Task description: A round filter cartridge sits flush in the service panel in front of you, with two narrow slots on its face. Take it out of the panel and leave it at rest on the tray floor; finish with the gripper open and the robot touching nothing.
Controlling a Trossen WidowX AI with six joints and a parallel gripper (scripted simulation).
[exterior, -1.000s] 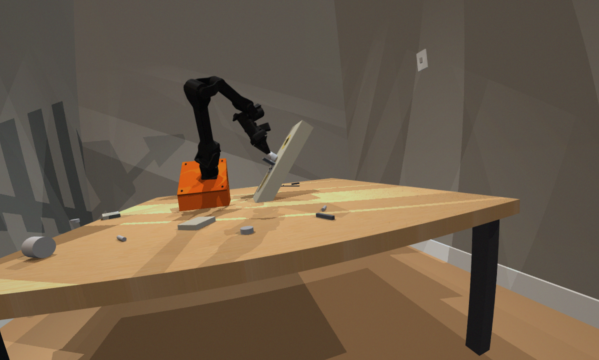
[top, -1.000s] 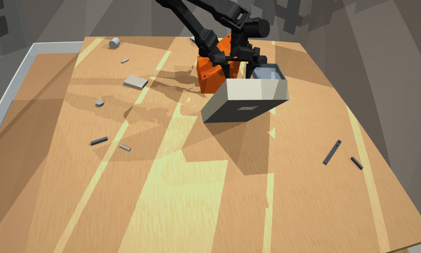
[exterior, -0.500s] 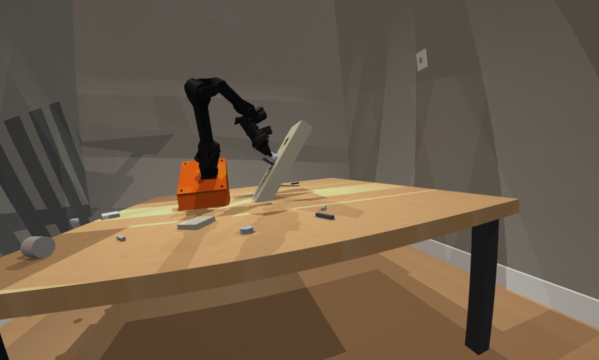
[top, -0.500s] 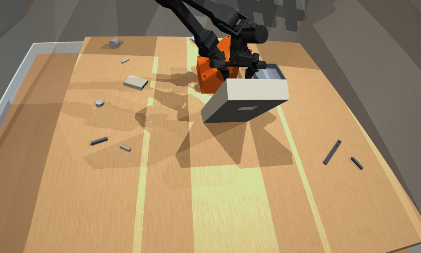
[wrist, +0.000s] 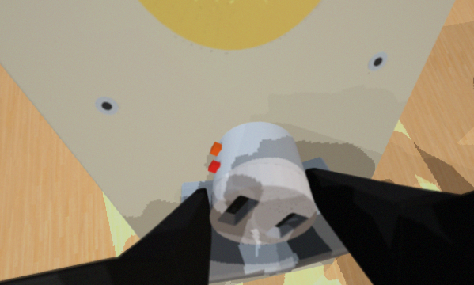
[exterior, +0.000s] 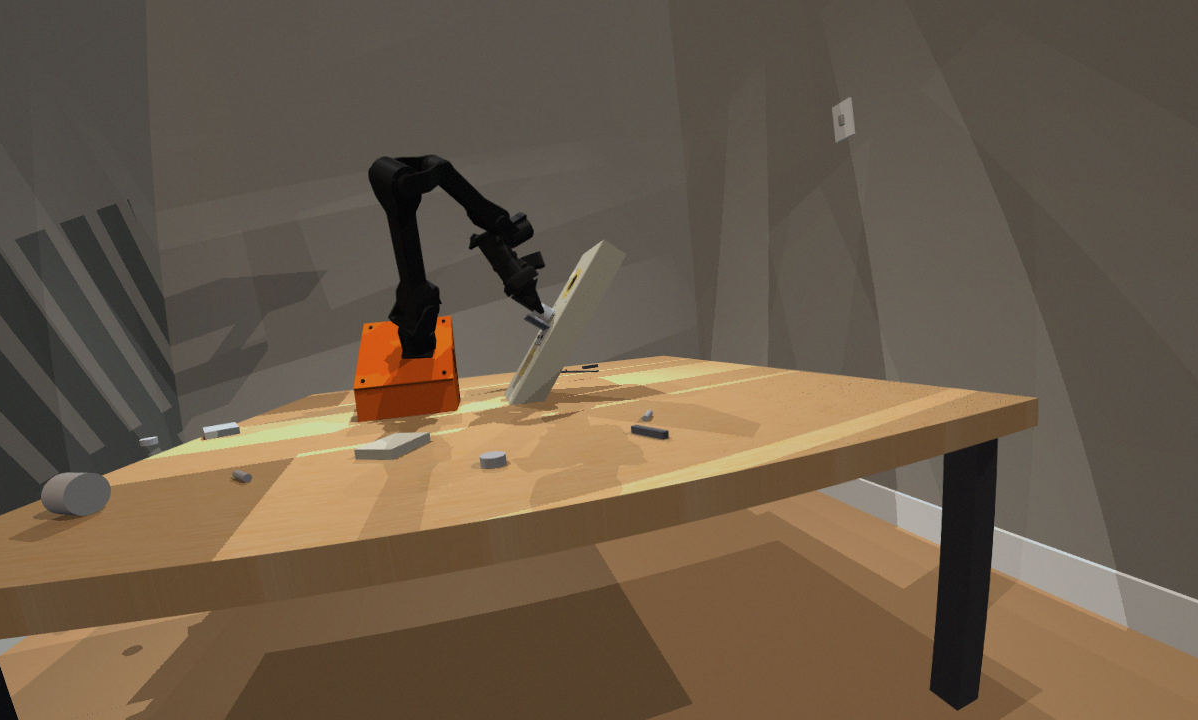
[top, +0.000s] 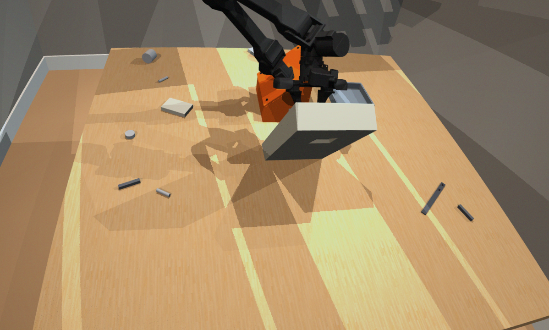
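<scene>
Right now the beige service panel is 50 mm ahead of my gripper tip and 20 mm below it. From my gripper tip the other things lie so: round filter cartridge right at my gripper tip; then grey tray 360 mm behind, 250 mm to the left, 180 mm below.
</scene>
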